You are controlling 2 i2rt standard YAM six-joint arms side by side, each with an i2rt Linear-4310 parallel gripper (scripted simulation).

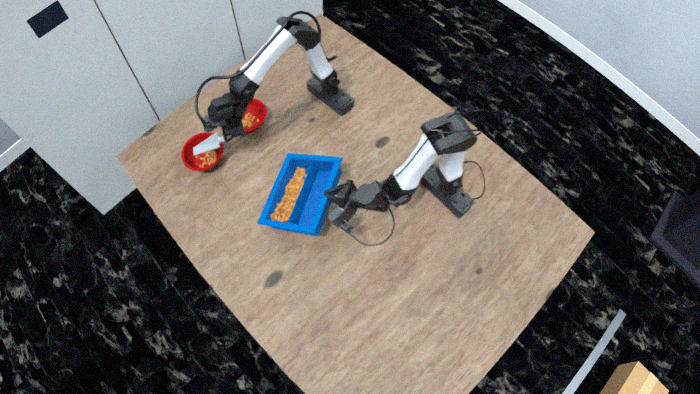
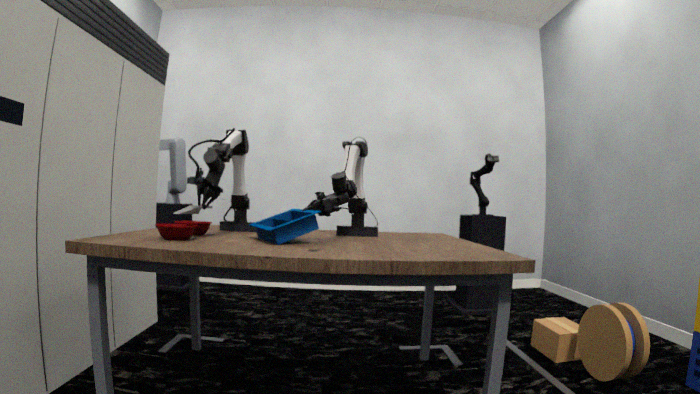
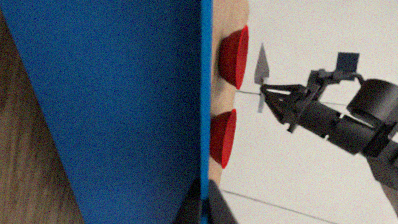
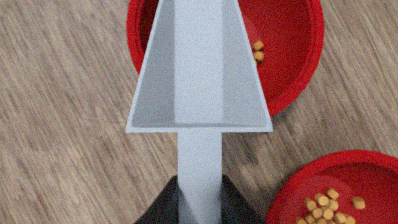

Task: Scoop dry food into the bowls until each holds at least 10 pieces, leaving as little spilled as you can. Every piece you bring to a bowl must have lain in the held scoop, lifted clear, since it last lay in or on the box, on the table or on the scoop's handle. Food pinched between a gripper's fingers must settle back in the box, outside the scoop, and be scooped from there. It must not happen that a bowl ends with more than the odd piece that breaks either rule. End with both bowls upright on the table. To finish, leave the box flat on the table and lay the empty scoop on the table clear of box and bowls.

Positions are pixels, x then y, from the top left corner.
Labels:
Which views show the blue box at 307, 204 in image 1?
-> Image 1, image 2 and image 3 only.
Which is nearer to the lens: the blue box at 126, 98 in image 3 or the red bowl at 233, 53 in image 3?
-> The blue box.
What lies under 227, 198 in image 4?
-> My right gripper.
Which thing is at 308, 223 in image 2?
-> A blue box.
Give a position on a red bowl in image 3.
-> At 222, 127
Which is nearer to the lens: the blue box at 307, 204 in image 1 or the red bowl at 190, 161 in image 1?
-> The blue box.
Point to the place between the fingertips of my right gripper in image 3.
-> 260, 89

